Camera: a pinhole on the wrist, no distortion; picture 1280 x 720 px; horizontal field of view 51.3 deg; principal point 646.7 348.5 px. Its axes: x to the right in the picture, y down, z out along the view. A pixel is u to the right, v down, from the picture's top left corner.
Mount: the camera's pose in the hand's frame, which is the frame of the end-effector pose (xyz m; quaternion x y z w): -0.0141 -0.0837 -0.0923 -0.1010 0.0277 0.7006 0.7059
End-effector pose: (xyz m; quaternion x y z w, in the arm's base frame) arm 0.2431 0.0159 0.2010 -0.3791 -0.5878 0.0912 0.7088
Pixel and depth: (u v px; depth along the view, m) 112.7 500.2 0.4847
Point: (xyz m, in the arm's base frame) -0.2227 -0.0074 0.2372
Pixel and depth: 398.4 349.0 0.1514
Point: 0.1528 -0.0337 0.2334
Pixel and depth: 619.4 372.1 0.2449
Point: 0.0831 0.0236 0.1994
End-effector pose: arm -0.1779 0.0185 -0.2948 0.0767 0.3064 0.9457 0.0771
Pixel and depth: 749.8 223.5 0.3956
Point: -0.1066 0.1669 -0.0512
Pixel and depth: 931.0 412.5 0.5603
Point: -0.0144 0.1364 0.1211
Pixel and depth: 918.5 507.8 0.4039
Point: -0.0308 0.1030 -0.0367
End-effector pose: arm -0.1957 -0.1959 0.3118 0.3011 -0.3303 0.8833 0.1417
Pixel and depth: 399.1 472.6 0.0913
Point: -0.1333 -0.1348 0.3329
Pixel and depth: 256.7 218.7 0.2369
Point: -0.0663 -0.2192 0.4483
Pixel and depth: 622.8 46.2 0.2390
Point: -0.1228 -0.2610 0.4323
